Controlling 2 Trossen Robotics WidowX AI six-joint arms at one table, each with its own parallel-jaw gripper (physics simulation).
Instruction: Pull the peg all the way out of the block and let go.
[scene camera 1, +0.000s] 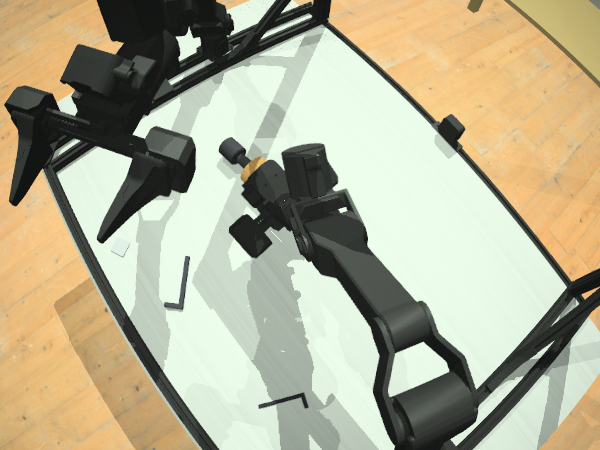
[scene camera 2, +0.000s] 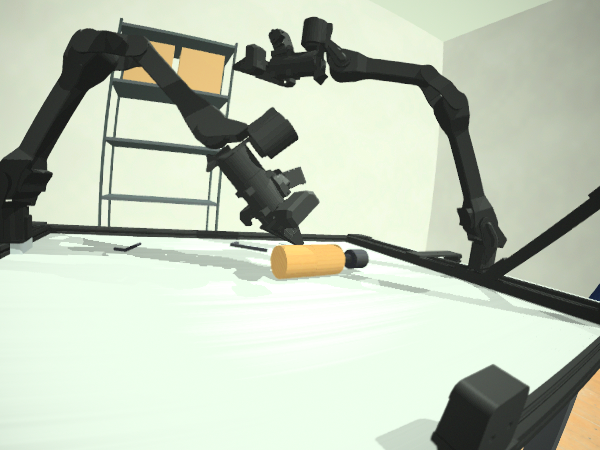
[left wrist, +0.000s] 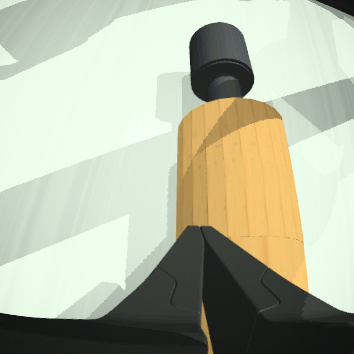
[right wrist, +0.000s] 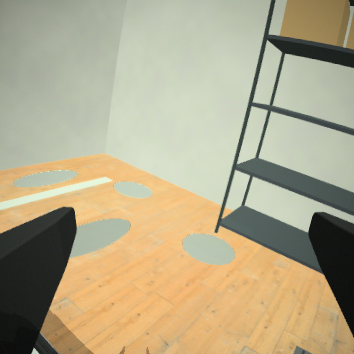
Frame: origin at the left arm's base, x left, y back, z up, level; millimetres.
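Seen in the pictures: left gripper, fingertip midpoint: (scene camera 2: 301, 245) (left wrist: 197, 237); right gripper, fingertip midpoint: (scene camera 1: 53, 222) (scene camera 2: 244, 71) (right wrist: 196, 222); left arm's base, origin of the base link: (scene camera 2: 9, 239); right arm's base, origin of the base link: (scene camera 1: 214, 48) (scene camera 2: 479, 270).
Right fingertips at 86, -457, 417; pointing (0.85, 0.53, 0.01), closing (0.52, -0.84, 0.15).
Offsets run from my right fingertips to a thing's top centre, as dx, dy, dz. "*": to the spot under its first point.
The wooden cylindrical block {-289, -54, -380} (scene camera 1: 252, 170) (scene camera 2: 310, 261) (left wrist: 237, 175) lies on its side on the table. The dark peg {-286, -128, -390} (scene camera 1: 232, 150) (scene camera 2: 357, 258) (left wrist: 220, 47) sticks out of one end; its wide head and a short piece of thinner shaft show, the rest is hidden inside the block. My left gripper (scene camera 2: 301, 243) (left wrist: 197, 237) is shut and empty, its fingertips together at the top side of the block, away from the peg; whether they touch the block is unclear. My right gripper (scene camera 1: 58, 222) (right wrist: 196, 222) is open and empty, raised high, off to the left in scene camera 1.
Two dark L-shaped pieces {-54, -43, -428} (scene camera 1: 185, 282) {-52, +238, -430} (scene camera 1: 282, 401) and a small pale square {* -6, -165, -433} (scene camera 1: 120, 247) lie on the table. A dark frame (scene camera 1: 100, 290) runs round the table's edge, with a black box-shaped device {* -653, +73, -390} (scene camera 1: 451, 128) (scene camera 2: 482, 407) on it. A shelf unit (scene camera 2: 162, 145) stands behind.
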